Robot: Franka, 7 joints.
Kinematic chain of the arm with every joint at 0, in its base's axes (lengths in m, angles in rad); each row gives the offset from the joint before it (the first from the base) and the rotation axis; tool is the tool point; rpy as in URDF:
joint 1: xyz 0 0 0.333 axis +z
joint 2: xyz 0 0 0 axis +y
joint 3: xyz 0 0 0.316 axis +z
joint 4: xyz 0.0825 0 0 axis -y
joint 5: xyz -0.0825 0 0.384 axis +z
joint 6: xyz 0 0 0 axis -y
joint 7: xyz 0.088 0 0 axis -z
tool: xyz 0 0 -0.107 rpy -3.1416 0 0
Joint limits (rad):
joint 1: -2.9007..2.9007
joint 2: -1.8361..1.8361
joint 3: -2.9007..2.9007
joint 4: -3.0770..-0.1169
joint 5: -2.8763..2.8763
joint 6: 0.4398..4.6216
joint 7: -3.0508..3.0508
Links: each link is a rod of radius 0.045 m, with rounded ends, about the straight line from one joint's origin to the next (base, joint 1, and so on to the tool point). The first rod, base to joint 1, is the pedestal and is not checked.
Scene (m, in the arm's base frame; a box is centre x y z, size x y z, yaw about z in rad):
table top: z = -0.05
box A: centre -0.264 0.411 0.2 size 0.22 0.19 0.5 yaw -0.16
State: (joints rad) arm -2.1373 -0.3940 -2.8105 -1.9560 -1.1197 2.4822 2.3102
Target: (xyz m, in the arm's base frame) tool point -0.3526 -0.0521 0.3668
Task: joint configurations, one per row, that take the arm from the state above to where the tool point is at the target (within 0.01 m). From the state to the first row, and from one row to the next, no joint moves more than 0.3 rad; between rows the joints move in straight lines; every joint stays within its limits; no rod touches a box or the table.
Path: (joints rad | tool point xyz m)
1: -2.0070 -0.3116 -2.5591 -1.8478 -1.0058 2.5272 2.2766 | -0.0741 0.6507 0.4240
2: -1.8768 -0.2292 -2.3077 -1.7397 -0.8918 2.5722 2.2429 | -0.3007 0.5817 0.5531
3: -1.7465 -0.1469 -2.0563 -1.6315 -0.7779 2.6172 2.2093 | -0.4805 0.4133 0.6722
4: -1.6163 -0.0645 -1.8049 -1.5233 -0.6639 2.6622 2.1756 | -0.5769 0.1760 0.7699
5: -1.4860 0.0179 -1.5535 -1.4152 -0.5500 2.7072 2.1420 | -0.5713 -0.0859 0.8395
6: -1.3558 0.1003 -1.3021 -1.3070 -0.4360 2.7522 2.1084 | -0.4669 -0.3255 0.8799
7: -1.4242 0.0015 -1.4155 -1.5266 -0.6993 2.7060 2.1011 | -0.5617 -0.1990 0.7806
8: -1.4927 -0.0973 -1.5290 -1.7461 -0.9625 2.6598 2.0938 | -0.6066 -0.0648 0.6588
9: -1.5611 -0.1961 -1.6424 -1.9657 -1.2258 2.6137 2.0865 | -0.5983 0.0545 0.5236
10: -1.6296 -0.2948 -1.7558 -2.1852 -1.4890 2.5675 2.0792 | -0.5432 0.1398 0.3879
11: -1.6980 -0.3936 -1.8692 -2.4048 -1.7523 2.5213 2.0719 | -0.4552 0.1786 0.2656
12: -1.7646 -0.6200 -1.7427 -2.5489 -1.6274 2.7124 2.1513 | -0.4314 0.0773 0.2539
13: -1.8313 -0.8463 -1.6162 -2.6930 -1.5025 2.9036 2.2308 | -0.3981 -0.0045 0.2956
14: -1.8979 -1.0727 -1.4897 -2.8370 -1.3777 3.0947 2.3102 | -0.3526 -0.0521 0.3668

